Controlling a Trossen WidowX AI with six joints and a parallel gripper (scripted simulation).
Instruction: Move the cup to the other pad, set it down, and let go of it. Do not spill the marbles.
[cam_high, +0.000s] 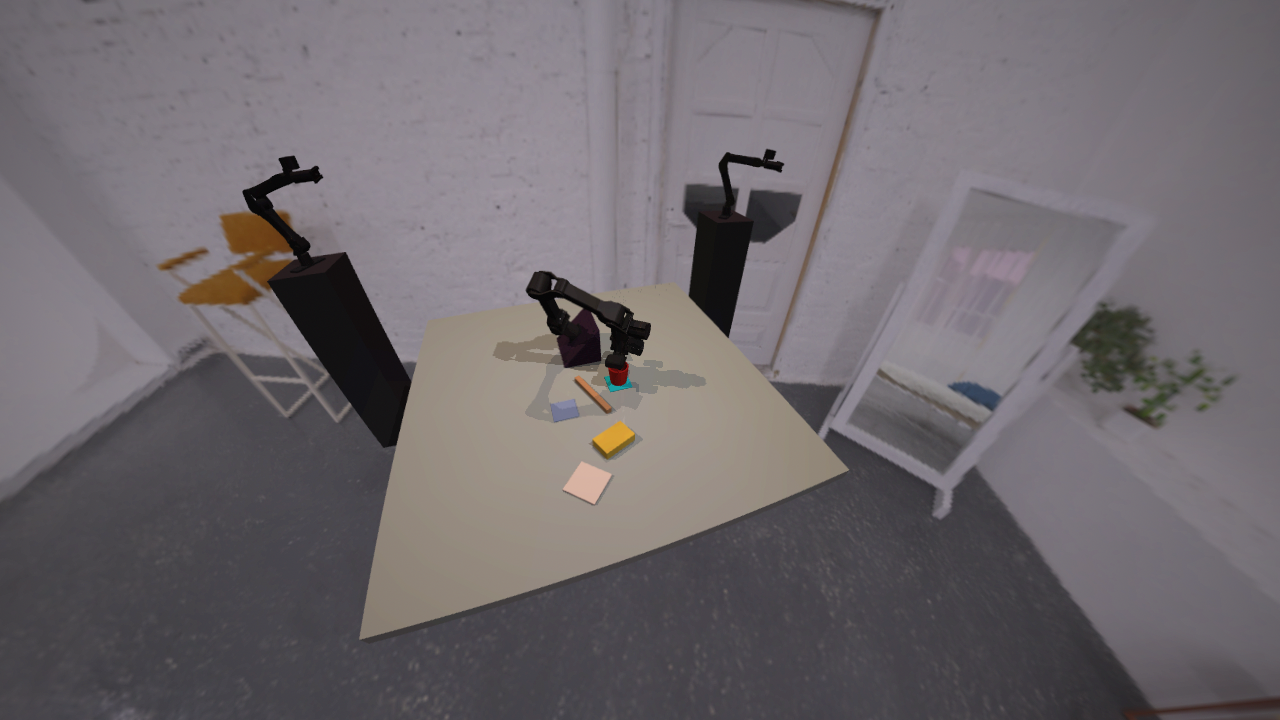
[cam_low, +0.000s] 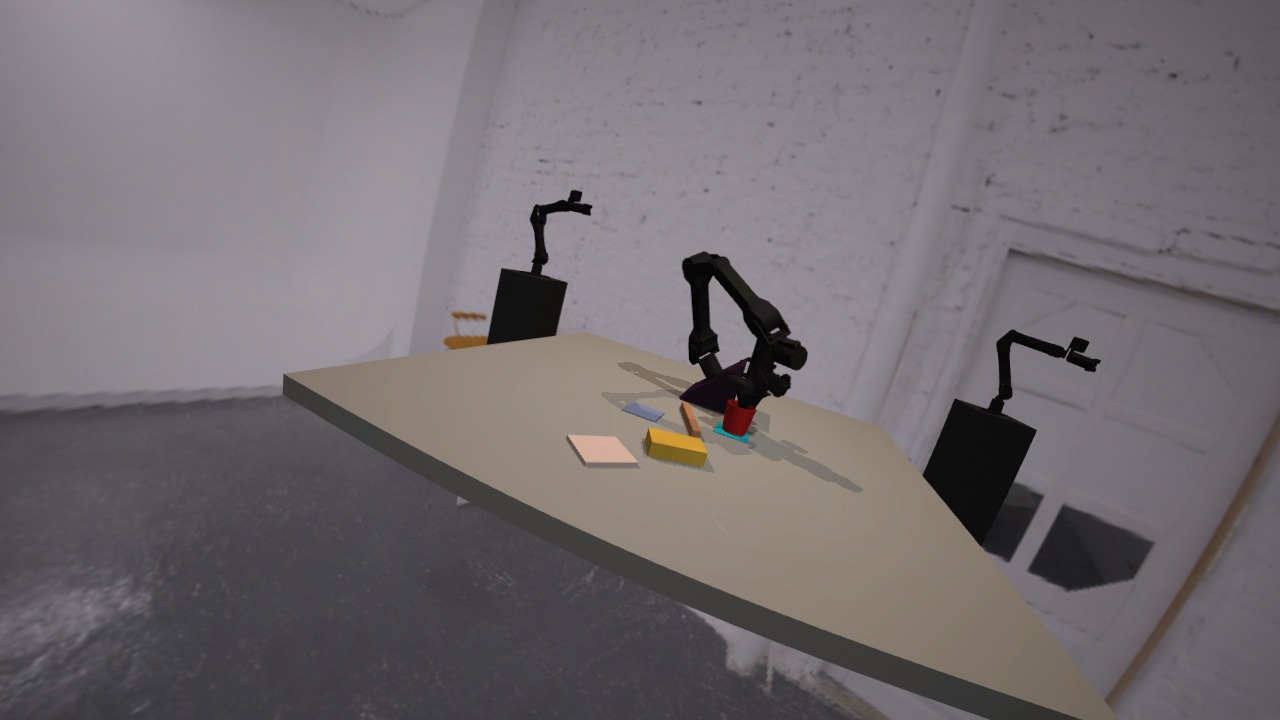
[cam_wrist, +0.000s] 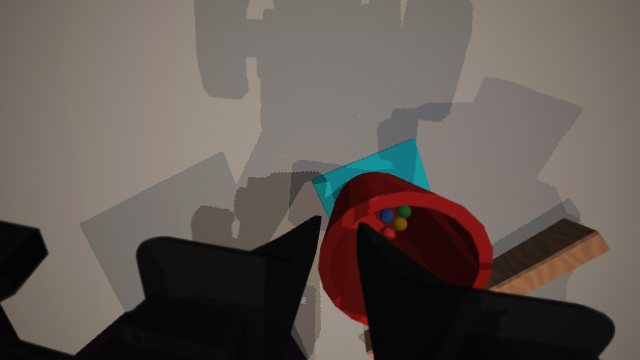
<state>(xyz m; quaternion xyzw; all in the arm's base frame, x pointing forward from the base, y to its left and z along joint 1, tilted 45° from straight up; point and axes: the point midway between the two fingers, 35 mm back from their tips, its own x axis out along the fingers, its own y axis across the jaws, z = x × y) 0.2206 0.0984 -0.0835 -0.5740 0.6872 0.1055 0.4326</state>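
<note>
My gripper tip is 2 cm to the left of the red cup, 2 cm short of it and 1 cm above it. From my gripper tip the other things lie so: orange wooden bar: 12 cm to the right, 7 cm ahead, 4 cm below; then teal pad: 5 cm below, 3 cm ahead, 2 cm to the right; then lavender block: 23 cm to the right, 11 cm ahead, 5 cm below.
</note>
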